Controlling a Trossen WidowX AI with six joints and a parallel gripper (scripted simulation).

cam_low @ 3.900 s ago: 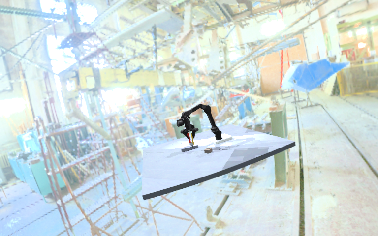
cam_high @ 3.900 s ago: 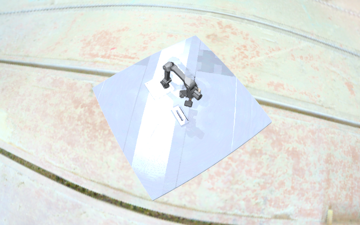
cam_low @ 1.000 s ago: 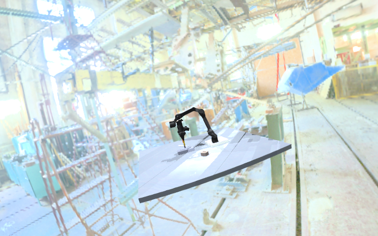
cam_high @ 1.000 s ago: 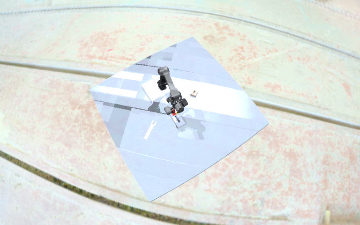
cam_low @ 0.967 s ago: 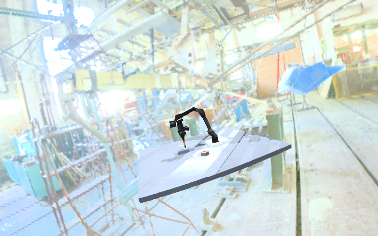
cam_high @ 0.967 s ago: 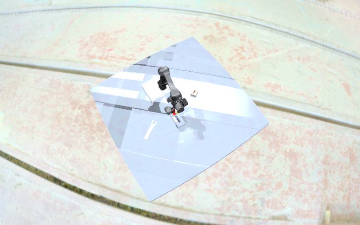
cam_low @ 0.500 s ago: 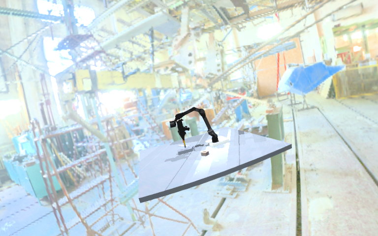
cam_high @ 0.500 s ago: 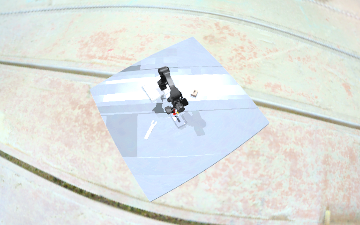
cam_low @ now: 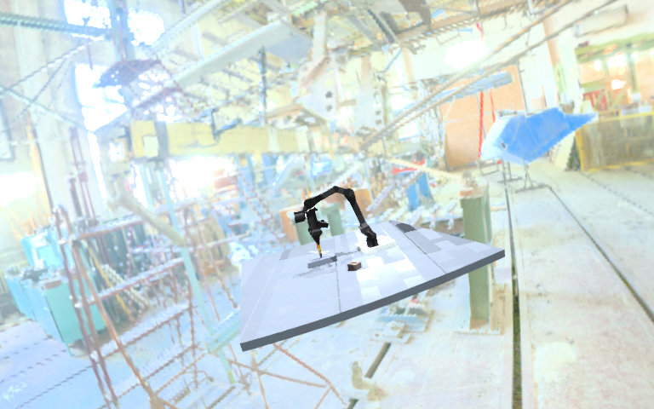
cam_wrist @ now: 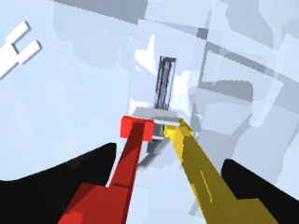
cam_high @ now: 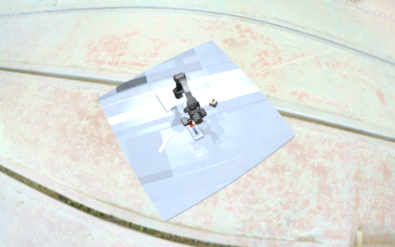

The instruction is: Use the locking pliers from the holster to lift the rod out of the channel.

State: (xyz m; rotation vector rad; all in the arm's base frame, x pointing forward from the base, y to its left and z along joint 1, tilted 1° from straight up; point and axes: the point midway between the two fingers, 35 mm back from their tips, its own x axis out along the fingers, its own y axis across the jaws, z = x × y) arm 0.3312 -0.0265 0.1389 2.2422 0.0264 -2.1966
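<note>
Right now the channel block is 11 cm below my gripper tip and 1 cm to the right of it. The rest, counted from my gripper tip: yellow handle 2 cm to the left; then white forked piece 24 cm to the right, 12 cm below, 3 cm behind; then dark rod 12 cm below, 1 cm to the right.
</note>
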